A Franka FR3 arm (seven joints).
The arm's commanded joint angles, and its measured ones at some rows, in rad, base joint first. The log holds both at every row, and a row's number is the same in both.
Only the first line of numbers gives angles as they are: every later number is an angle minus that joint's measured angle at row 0.
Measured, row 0:
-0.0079 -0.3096 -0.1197 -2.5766 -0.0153 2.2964 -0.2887
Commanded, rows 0 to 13:
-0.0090 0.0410 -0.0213 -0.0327 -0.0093 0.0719 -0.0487
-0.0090 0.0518 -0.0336 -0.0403 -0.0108 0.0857 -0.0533
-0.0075 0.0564 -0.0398 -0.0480 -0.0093 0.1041 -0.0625
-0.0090 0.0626 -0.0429 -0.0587 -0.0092 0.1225 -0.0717
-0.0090 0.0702 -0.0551 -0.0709 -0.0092 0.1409 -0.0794
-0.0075 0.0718 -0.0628 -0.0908 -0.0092 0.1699 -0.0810
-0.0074 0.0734 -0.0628 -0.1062 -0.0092 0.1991 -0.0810
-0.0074 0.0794 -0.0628 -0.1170 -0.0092 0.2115 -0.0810
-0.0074 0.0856 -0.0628 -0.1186 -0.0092 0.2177 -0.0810
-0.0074 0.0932 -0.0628 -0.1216 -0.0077 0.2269 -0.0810
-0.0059 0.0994 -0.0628 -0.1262 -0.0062 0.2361 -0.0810
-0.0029 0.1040 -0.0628 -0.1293 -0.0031 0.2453 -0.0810
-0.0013 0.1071 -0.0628 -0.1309 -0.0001 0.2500 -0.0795
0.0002 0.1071 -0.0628 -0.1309 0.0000 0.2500 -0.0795
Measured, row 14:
0.0001 0.1055 -0.0641 -0.1086 0.0000 0.2121 -0.0690
